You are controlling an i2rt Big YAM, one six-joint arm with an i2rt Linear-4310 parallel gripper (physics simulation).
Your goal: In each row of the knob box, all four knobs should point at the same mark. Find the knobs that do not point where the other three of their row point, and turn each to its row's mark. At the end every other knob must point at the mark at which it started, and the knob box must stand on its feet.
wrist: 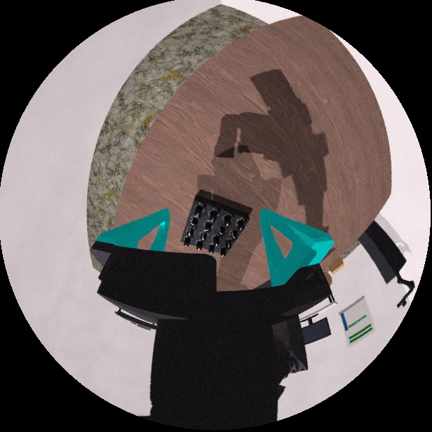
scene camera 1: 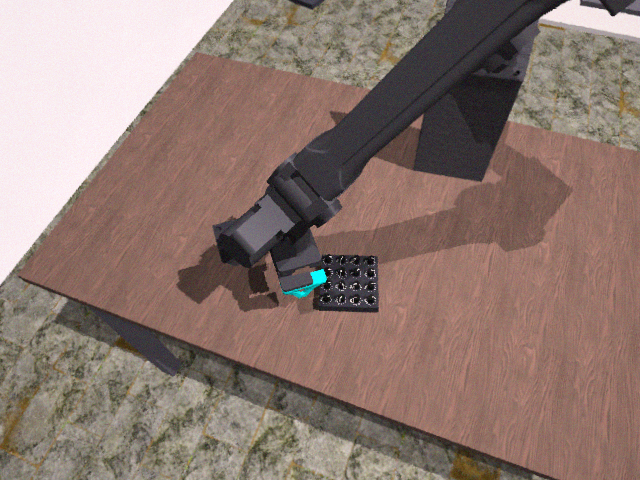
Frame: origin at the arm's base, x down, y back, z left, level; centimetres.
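Where they show: gripper, between the fingertips: (scene camera 1: 293, 271).
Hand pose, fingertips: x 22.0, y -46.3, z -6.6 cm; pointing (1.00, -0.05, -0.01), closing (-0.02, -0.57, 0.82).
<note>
After its pixels a point has its place.
The black knob box (scene camera 1: 347, 292) {x 30.6, y -40.7, z 0.7 cm} (wrist: 217, 224) stands flat on the table, with four rows of four small black knobs and pale marks around them. The knobs are too small for me to tell which mark each points at. My gripper (wrist: 214, 213) is open, with nothing between its cyan fingers. In the wrist view the box shows between the two fingers, farther off than the tips. In the scene view the visible cyan finger (scene camera 1: 318, 277) is at the box's left edge and seems to be above it; it hides a little of that edge.
The brown wooden table (scene camera 1: 491, 330) {x 32.8, y -31.0, z 25.3 cm} (wrist: 200, 110) carries the box and the arm's dark pedestal (scene camera 1: 454, 134) {x 20.3, y -4.4, z 0.9 cm}. The arm reaches from the pedestal over the table. Its shadows fall left and right of the box. The table's front edge runs below the box in the scene view.
</note>
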